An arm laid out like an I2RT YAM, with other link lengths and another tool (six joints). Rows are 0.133 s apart.
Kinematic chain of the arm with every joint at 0, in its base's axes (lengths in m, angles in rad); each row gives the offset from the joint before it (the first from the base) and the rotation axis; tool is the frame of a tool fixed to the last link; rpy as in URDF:
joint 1: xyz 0 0 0.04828 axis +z
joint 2: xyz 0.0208 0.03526 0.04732 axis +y
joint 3: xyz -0.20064 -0.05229 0 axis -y
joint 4: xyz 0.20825 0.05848 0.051 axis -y
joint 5: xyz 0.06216 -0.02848 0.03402 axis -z
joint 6: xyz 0.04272 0 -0.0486 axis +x
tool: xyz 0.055 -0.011 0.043 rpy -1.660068 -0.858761 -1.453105
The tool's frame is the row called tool.
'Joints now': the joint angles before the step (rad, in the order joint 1, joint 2, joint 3, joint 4, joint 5, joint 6). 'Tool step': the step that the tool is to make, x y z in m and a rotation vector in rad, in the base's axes. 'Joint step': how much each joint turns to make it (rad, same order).
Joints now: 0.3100, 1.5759, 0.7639, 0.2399, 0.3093, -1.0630
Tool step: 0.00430, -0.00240, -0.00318, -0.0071, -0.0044, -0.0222
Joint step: -0.0043, 0.0269, 0.0083, 0.0197, 0.0195, 0.0030
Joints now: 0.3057, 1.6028, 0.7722, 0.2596, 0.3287, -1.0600
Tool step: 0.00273, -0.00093, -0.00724, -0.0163, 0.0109, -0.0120
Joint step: -0.0004, 0.0336, 0.0067, 0.0130, 0.0164, -0.0042
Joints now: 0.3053, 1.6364, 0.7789, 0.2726, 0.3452, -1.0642
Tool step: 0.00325, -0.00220, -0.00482, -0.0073, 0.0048, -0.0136
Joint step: -0.0059, 0.0271, 0.0074, 0.0131, 0.0095, -0.0004
